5 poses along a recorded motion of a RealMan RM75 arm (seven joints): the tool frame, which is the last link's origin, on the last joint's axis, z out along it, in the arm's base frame.
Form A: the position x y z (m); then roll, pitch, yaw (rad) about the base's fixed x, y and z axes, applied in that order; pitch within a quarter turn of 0, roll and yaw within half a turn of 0.
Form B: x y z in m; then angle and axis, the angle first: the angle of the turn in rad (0 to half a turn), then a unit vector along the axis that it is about. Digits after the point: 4 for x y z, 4 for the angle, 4 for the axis.
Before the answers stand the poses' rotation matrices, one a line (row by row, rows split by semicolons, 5 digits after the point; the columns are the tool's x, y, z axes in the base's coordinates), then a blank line. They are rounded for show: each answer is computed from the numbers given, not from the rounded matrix.
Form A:
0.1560 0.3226 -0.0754 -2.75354 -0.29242 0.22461
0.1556 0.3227 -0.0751 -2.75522 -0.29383 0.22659
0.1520 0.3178 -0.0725 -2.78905 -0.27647 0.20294
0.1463 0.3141 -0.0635 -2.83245 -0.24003 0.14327
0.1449 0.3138 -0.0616 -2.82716 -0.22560 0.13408
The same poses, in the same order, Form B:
0.93350 0.31250 0.17586; 0.21327 -0.87810 0.42831; 0.28827 -0.36232 -0.88635
0.93268 0.31444 0.17676; 0.21503 -0.87809 0.42747; 0.28962 -0.36068 -0.88658
0.94228 0.28147 0.18132; 0.19390 -0.90024 0.38983; 0.27296 -0.33217 -0.90286
0.96138 0.20760 0.18070; 0.13869 -0.93251 0.33346; 0.23773 -0.29552 -0.92528
0.96591 0.19569 0.16947; 0.13029 -0.93319 0.33494; 0.22369 -0.30144 -0.92687

0.1560 0.3226 -0.0754 2.7275 -0.9825 -0.1397 -0.1233
0.1556 0.3227 -0.0751 2.7288 -0.9823 -0.1407 -0.1239
0.1520 0.3178 -0.0725 2.7663 -0.9849 -0.1250 -0.1195
0.1463 0.3141 -0.0635 2.8183 -0.9900 -0.0898 -0.1085
0.1449 0.3138 -0.0616 2.8148 -0.9912 -0.0845 -0.1019

